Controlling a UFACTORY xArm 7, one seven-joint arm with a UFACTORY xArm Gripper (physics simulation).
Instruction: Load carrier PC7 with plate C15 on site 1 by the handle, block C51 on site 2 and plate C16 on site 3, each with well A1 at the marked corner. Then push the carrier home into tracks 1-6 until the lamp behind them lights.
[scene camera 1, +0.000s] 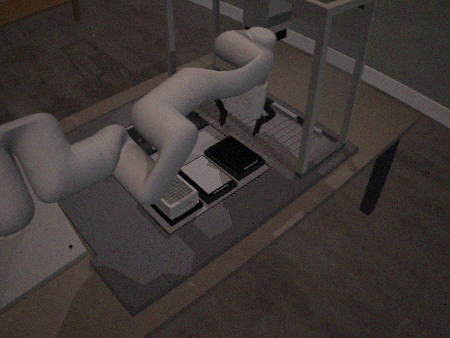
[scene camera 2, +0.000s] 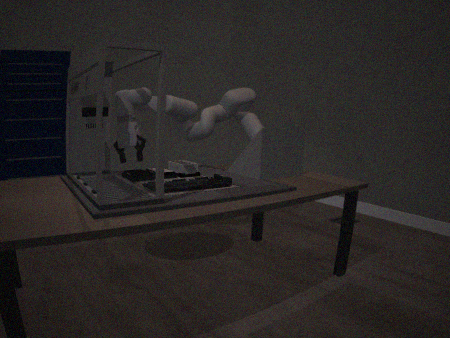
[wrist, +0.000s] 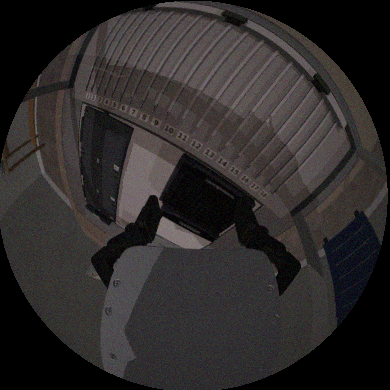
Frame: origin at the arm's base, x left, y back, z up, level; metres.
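Seen in the pictures: gripper, fingertip midpoint: (scene camera 1: 238, 128) (scene camera 2: 131, 162) (wrist: 196, 206); arm's base, link origin: (scene camera 2: 264, 146).
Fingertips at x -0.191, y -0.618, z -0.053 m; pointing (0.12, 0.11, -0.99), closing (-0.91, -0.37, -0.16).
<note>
Offsets run from my fingertips to a thing's top centre. "*": to the spot under its first point. Level surfaces: height alone.
My gripper (scene camera 1: 240, 129) (scene camera 2: 131, 160) (wrist: 196, 206) is open, empty and pointing down, above the board by the track ends. In the wrist view the fingers stand on either side of the black plate {dx -0.020, dy +0.040, dz -0.048 m} (scene camera 1: 232, 152) (wrist: 202, 192), which lies flat below them. Beside it, a plate with a pale top {dx -0.013, dy +0.155, dz -0.048 m} (scene camera 1: 206, 172) and a pale block with wells {dx +0.011, dy +0.263, dz -0.020 m} (scene camera 1: 177, 196) (scene camera 2: 183, 165) stand in a row on dark bases. The dark carrier {dx +0.228, dy +0.113, dz -0.044 m} (scene camera 1: 142, 139) (scene camera 2: 205, 184) (wrist: 103, 157) lies near the low-numbered tracks, partly behind the arm in the first scene view. Plate labels and marked corners cannot be read.
The track bed {* dx -0.068, dy -0.156, dz -0.070 m} (scene camera 1: 287, 131) (wrist: 195, 75) carries numbers up to 18 along its near edge. Upright posts (scene camera 1: 314, 95) (scene camera 2: 160, 120) frame it. The perforated board {dz -0.074 m} (scene camera 1: 115, 235) lies on the wooden table {dz -0.087 m} (scene camera 2: 320, 187). A blue cabinet (scene camera 2: 32, 115) (wrist: 352, 275) stands beyond.
</note>
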